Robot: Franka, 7 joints.
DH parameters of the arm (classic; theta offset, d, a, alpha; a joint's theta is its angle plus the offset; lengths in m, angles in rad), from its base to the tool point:
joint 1: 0 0.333 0 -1.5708
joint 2: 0 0 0 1.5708
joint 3: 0 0.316 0.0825 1.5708
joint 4: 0 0 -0.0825 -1.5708
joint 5: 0 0.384 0 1.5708
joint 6: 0 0 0.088 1.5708
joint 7: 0 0.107 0 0
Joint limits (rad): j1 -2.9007..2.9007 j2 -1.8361..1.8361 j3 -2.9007..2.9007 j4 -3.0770..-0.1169 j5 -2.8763..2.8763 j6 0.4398..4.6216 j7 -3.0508..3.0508
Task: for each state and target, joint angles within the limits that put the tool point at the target. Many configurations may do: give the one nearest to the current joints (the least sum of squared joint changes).
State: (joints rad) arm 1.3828 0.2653 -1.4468 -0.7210 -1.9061 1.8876 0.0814
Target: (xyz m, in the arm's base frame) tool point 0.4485 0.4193 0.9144
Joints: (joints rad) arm 1.3248 0.6631 -1.2943 -0.6926 -1.9568 2.1028 0.0814
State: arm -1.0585 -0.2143 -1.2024 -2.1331 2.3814 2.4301 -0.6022
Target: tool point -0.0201 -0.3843 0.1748
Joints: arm -0.7784 0.1939 -0.8055 -2.6564 2.3753 2.4172 -0.6022
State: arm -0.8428 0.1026 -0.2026 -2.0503 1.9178 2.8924 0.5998
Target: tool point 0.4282 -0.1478 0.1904
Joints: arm -0.4463 0.2575 0.2083 -2.4088 1.9712 2.8316 0.5998
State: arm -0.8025 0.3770 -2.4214 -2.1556 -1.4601 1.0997 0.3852
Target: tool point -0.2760 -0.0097 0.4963
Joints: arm -0.5621 0.6223 -2.2230 -2.6366 -1.1963 0.8476 0.3852
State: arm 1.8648 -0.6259 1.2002 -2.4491 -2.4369 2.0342 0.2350
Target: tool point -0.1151 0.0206 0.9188
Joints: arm 1.8755 -1.2018 0.2852 -2.1593 -2.3597 1.7939 0.2350
